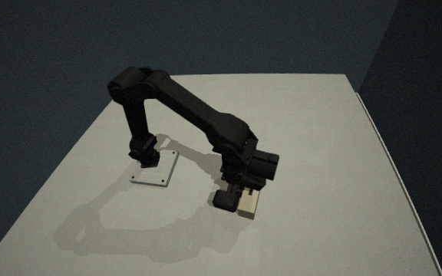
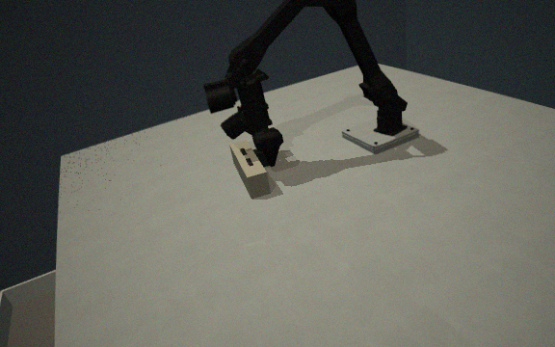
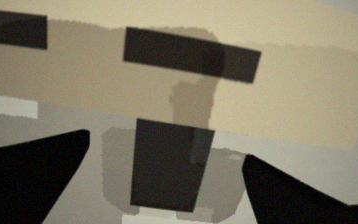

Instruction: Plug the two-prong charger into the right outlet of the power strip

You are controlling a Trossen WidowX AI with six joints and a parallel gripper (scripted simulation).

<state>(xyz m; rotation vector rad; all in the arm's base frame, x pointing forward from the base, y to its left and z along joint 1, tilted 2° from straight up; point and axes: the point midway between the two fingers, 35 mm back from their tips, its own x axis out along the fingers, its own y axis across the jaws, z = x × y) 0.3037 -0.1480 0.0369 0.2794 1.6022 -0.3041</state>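
My gripper tip is now 20 mm short of the dark two-prong charger, 10 mm to the left of it and 10 mm below it.
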